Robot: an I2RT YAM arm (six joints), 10 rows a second.
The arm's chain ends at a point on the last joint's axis. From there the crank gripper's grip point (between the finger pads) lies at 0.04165 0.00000 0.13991 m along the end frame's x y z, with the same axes.
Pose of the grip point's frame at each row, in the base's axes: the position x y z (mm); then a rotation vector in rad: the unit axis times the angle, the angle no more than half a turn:
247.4 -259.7 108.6 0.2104 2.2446 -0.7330
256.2 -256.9 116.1 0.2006 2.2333 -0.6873
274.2 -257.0 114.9 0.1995 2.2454 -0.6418
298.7 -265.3 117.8 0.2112 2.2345 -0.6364
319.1 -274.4 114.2 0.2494 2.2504 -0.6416
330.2 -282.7 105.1 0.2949 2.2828 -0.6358
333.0 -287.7 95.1 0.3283 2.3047 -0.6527
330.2 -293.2 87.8 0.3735 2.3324 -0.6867
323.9 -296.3 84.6 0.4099 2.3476 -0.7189
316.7 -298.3 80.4 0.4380 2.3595 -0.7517
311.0 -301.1 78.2 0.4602 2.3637 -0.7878
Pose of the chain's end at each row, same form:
191.0 -177.7 215.4 0.2104 2.2446 -0.7330
195.5 -179.0 223.6 0.2006 2.2333 -0.6873
212.4 -183.7 225.0 0.1995 2.2454 -0.6418
235.8 -192.2 227.4 0.2112 2.2345 -0.6364
259.7 -200.8 225.4 0.2494 2.2504 -0.6416
275.9 -210.2 219.6 0.2949 2.2828 -0.6358
283.5 -214.1 211.1 0.3283 2.3047 -0.6527
287.8 -217.4 205.1 0.3735 2.3324 -0.6867
286.8 -218.2 202.2 0.4099 2.3476 -0.7189
284.3 -218.0 197.9 0.4380 2.3595 -0.7517
282.5 -218.1 194.9 0.4602 2.3637 -0.7878

